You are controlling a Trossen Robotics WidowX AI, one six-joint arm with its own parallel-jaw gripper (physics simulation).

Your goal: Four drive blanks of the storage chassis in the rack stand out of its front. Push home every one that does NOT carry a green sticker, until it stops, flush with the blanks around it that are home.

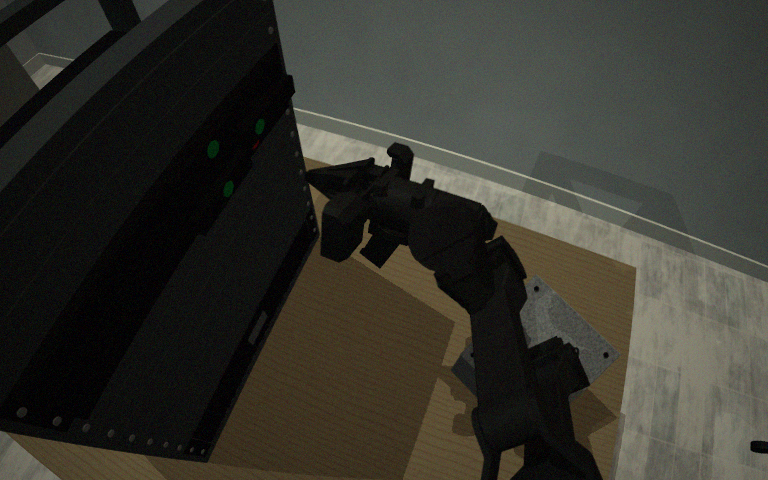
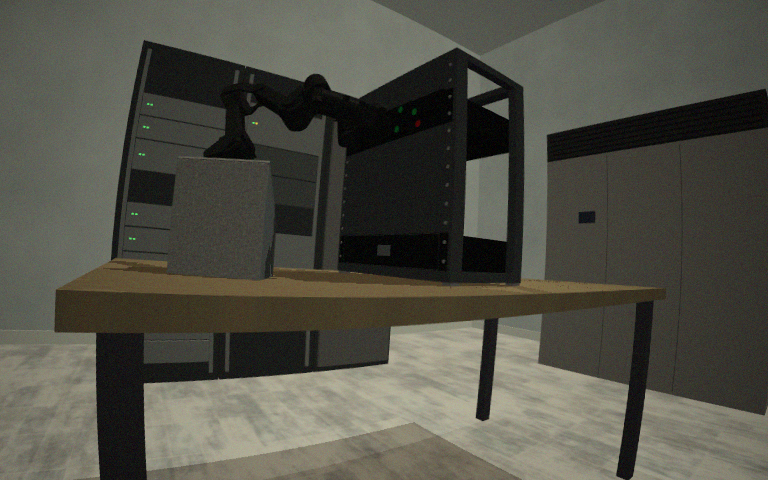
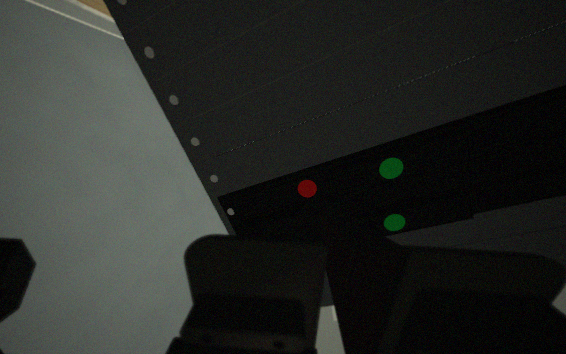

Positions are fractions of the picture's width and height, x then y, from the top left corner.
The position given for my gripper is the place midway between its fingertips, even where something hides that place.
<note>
I see my gripper (image 1: 0.40, 0.36) and a rack (image 1: 0.20, 0.53).
The rack also shows in image 2 (image 2: 0.53, 0.43) and in image 3 (image 3: 0.82, 0.45). My gripper also shows in image 2 (image 2: 0.51, 0.26) and in image 3 (image 3: 0.56, 0.58).
</note>
